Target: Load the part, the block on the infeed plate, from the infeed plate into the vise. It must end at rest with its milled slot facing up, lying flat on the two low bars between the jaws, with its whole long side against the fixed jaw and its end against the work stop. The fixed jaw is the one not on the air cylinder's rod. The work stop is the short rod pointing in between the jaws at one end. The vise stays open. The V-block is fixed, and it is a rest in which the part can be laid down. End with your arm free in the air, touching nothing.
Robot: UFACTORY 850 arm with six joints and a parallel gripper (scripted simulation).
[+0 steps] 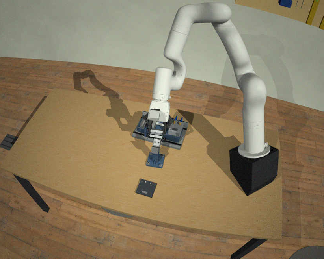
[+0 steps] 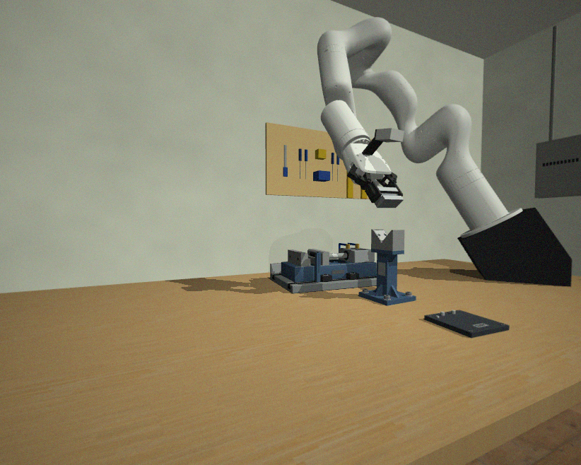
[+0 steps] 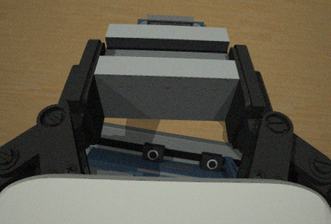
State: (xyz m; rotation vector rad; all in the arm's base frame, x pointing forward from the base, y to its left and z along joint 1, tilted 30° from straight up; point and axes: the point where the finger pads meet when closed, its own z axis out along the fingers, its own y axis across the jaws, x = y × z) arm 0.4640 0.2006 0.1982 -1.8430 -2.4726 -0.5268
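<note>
My gripper is now 1 cm to the right of the grey block and 1 cm above it. The rest, counted from my hand: white cylinder rod (2 cm ahead, 20 cm to the right, 17 cm below); then air cylinder (5 cm behind, 20 cm to the right, 17 cm below); then black work stop rod (11 cm ahead, 15 cm to the right, 15 cm below).
</note>
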